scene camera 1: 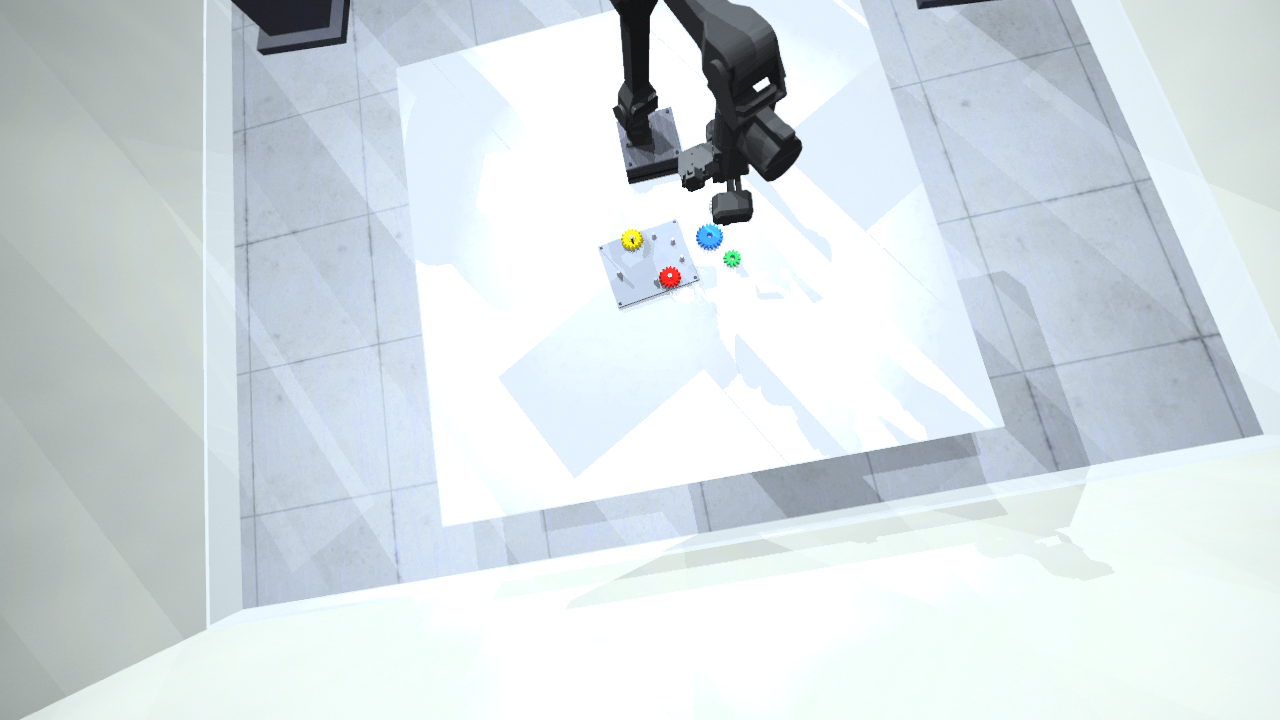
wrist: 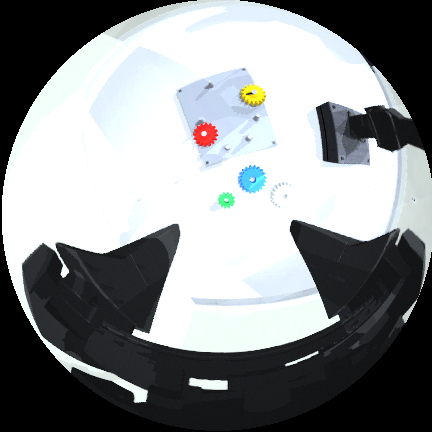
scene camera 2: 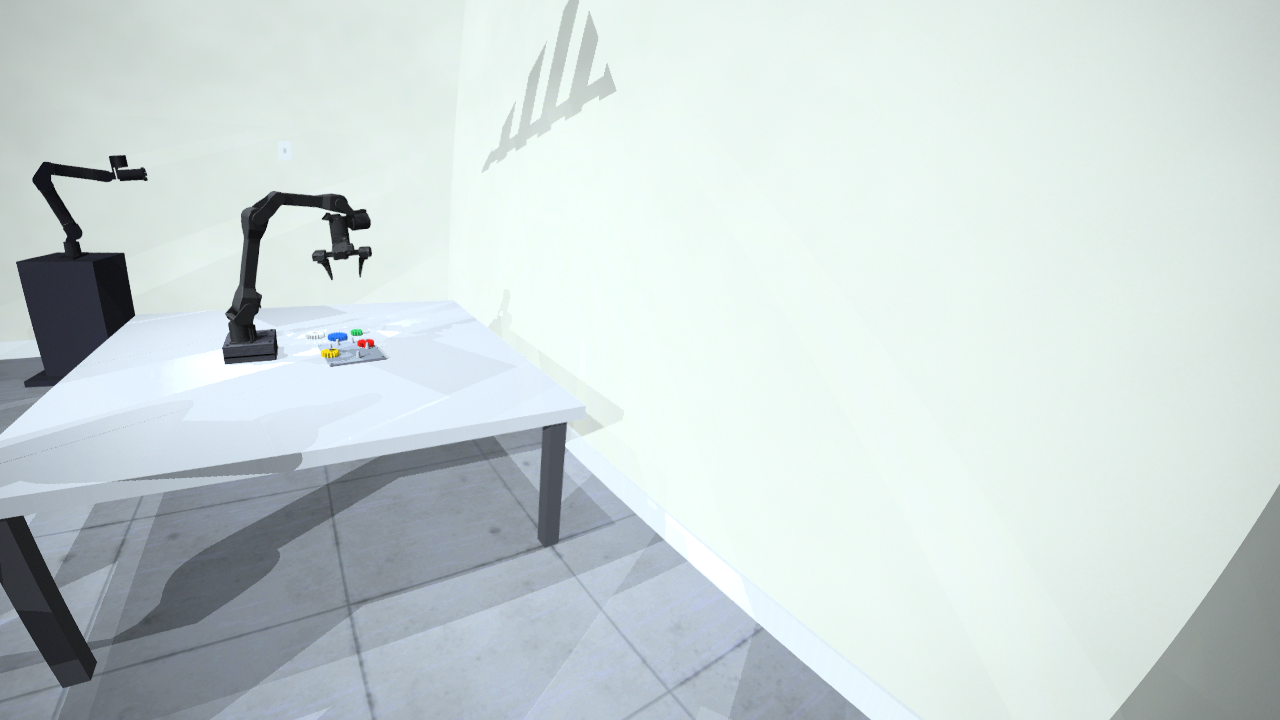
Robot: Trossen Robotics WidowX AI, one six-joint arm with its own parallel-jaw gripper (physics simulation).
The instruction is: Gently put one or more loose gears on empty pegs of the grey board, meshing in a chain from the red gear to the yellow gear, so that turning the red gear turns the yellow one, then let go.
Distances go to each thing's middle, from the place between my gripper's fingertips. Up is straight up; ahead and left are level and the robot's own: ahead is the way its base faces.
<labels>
The grey board [scene camera 1: 639,267] is 210 mm below my hand, 160 mm to the right of it and 10 mm ahead of it.
</labels>
